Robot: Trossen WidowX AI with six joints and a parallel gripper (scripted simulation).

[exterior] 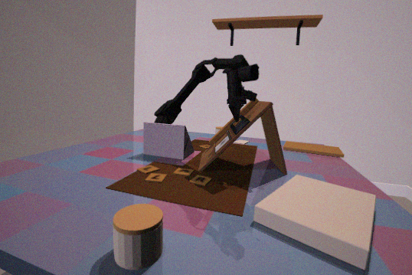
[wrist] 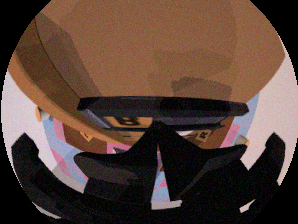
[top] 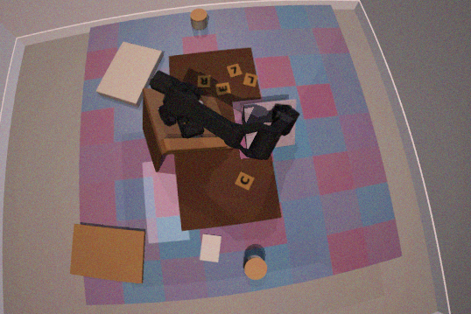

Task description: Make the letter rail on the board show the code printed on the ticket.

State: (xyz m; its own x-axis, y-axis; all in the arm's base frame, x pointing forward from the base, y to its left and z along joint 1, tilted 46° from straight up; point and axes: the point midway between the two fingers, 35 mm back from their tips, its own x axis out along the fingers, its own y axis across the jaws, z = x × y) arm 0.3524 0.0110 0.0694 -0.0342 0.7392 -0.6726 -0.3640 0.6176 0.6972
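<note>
My gripper tip is 10 mm past the orange letter tile, 30 mm to the right of it and 10 mm above it. Round my gripper tip: white ticket 30 mm behind, 70 mm to the right, 80 mm below; then brown mat 140 mm behind, 20 mm to the right, 170 mm below; then cream slab 300 mm ahead, 280 mm to the right, 160 mm below.
</note>
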